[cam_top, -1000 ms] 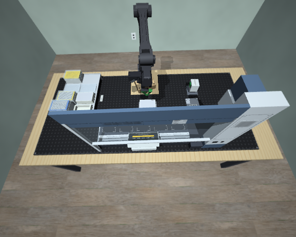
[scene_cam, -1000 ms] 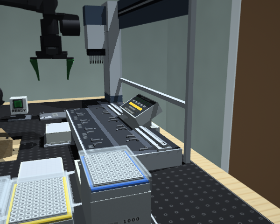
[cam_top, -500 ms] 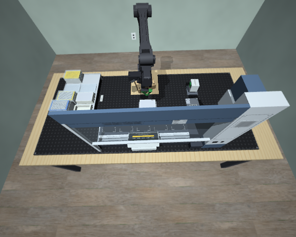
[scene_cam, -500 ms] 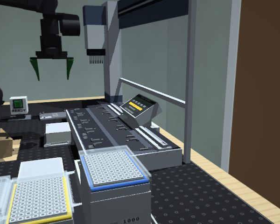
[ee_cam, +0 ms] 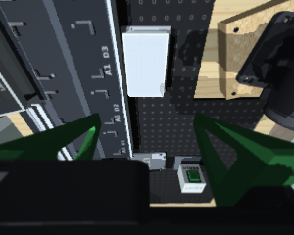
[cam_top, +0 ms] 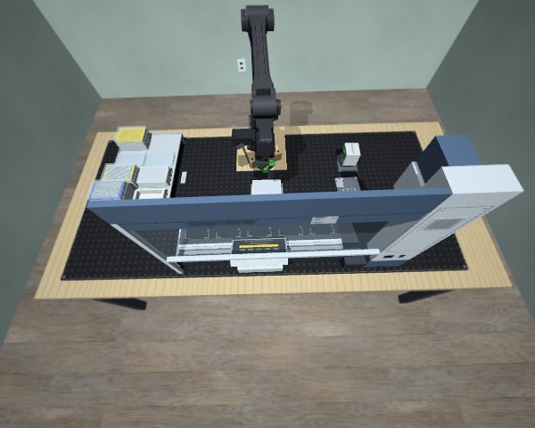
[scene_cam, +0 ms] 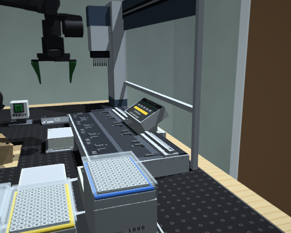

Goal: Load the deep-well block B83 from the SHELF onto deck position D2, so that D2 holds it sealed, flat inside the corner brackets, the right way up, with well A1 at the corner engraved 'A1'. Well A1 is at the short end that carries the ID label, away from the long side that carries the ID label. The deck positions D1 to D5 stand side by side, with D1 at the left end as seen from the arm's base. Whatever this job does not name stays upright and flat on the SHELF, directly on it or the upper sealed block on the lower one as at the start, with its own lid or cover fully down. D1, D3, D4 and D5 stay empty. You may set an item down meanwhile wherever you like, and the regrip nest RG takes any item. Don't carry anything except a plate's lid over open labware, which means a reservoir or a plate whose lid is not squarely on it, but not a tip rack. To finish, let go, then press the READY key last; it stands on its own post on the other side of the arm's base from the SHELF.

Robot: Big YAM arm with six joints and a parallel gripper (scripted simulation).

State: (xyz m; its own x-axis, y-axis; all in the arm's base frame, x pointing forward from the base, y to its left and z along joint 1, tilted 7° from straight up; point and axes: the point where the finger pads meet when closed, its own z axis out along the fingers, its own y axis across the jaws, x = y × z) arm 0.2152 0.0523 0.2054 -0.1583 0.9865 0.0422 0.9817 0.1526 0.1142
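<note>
Now: the regrip nest 230 mm below my hand. Also, from my hand: blue gantry beam 340 mm ahead, 70 mm to the left, 280 mm above; flat grey plate 60 mm behind, 370 mm to the left, 230 mm below; ready key 220 mm behind, 320 mm to the left, 150 mm below.
</note>
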